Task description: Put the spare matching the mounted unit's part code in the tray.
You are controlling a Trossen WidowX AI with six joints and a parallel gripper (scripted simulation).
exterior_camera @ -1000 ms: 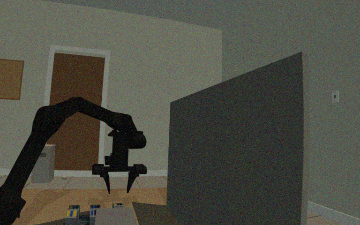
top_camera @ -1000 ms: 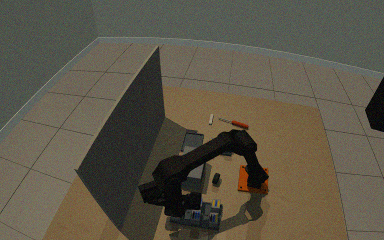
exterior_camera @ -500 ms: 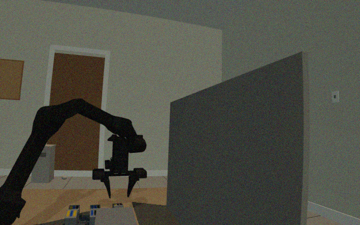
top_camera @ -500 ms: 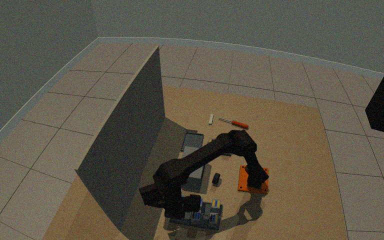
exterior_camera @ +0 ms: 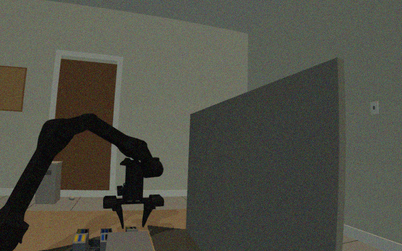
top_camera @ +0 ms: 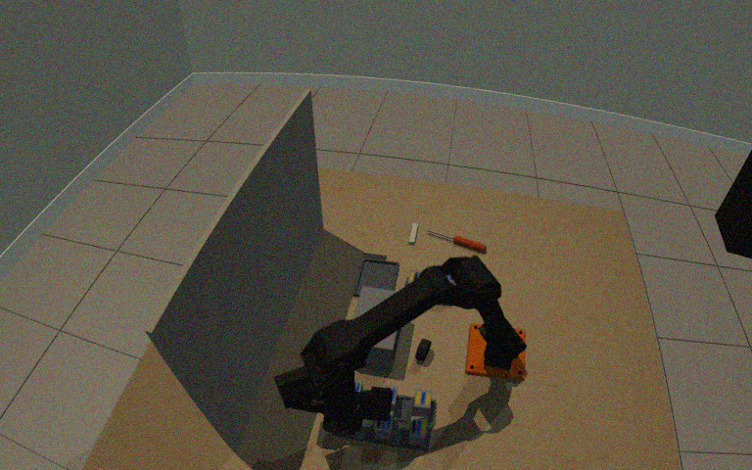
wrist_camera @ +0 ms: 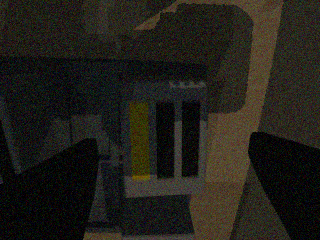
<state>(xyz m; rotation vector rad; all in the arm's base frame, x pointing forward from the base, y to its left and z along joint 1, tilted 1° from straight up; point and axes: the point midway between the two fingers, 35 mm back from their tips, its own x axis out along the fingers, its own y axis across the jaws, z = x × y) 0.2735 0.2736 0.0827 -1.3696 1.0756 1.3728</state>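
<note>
My gripper tip is 10 mm above the grey spare. Also, from my gripper tip: rack (60 mm behind, 420 mm to the right, 50 mm below); grey panel (250 mm ahead, 200 mm to the right, 170 mm above).
</note>
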